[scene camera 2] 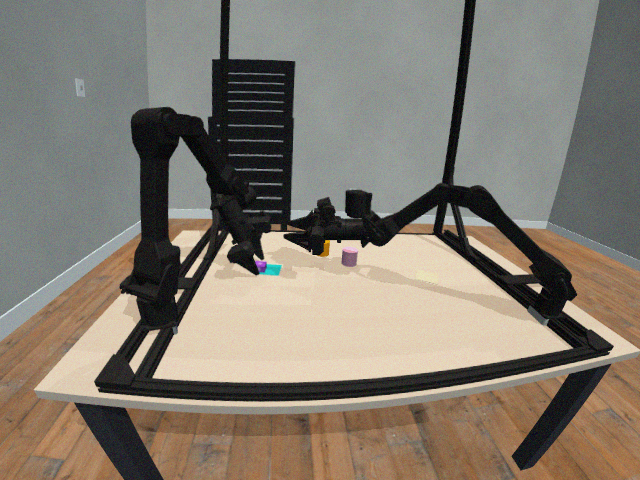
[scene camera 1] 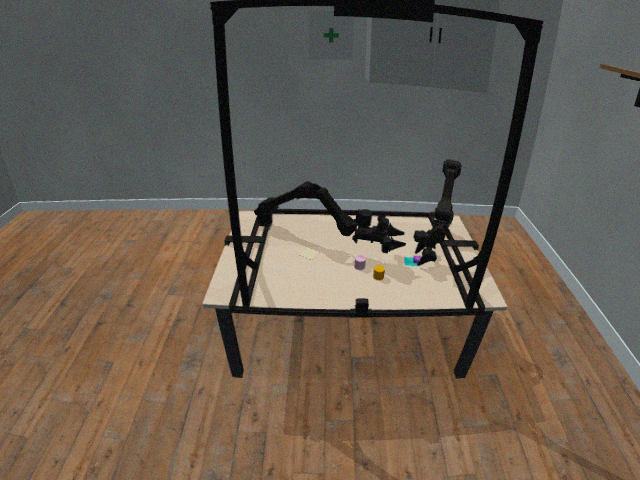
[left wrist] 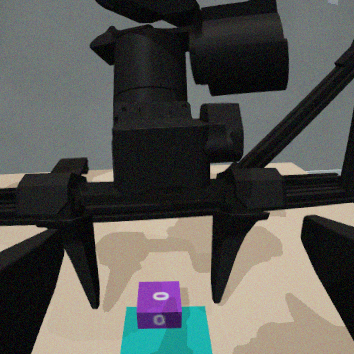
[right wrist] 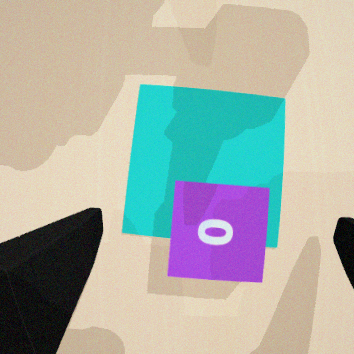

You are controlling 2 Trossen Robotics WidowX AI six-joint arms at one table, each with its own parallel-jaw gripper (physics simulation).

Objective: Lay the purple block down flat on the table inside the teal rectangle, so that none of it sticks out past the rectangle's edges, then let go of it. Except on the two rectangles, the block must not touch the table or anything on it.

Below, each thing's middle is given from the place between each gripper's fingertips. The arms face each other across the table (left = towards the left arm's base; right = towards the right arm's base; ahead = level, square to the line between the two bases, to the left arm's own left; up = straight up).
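Labels:
With the teal rectangle (right wrist: 180,133) as my reference, my right gripper is 10 mm above it and 20 mm to the right of it. The purple block (right wrist: 218,231) is right at my right hand.
From my left hand, the purple block is 11 cm below and 7 cm to the right, while the teal rectangle is 12 cm below and 4 cm to the right.

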